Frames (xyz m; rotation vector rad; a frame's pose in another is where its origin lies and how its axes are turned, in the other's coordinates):
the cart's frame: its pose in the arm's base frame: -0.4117 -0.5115 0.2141 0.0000 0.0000 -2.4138
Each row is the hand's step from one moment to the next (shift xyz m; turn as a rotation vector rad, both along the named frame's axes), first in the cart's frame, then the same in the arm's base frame.
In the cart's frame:
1: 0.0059 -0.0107 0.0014 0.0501 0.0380 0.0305
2: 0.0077 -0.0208 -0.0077 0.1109 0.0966 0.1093
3: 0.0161 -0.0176 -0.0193 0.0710 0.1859 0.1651
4: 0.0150 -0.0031 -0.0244 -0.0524 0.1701 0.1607
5: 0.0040 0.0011 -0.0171 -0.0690 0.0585 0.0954
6: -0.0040 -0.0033 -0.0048 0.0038 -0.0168 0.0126
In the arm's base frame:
1: -0.0115 0.0041 0.0014 -0.0121 -0.0617 0.0305
2: -0.0196 0.0104 -0.0077 -0.0185 -0.1459 0.1093
3: -0.0237 0.0024 -0.0193 0.0707 -0.1860 0.1651
4: -0.0133 -0.0077 -0.0244 0.1523 -0.0921 0.1607
5: -0.0023 -0.0035 -0.0171 0.0904 0.0022 0.0954
6: 0.0008 0.0051 -0.0048 -0.0140 0.0100 0.0126

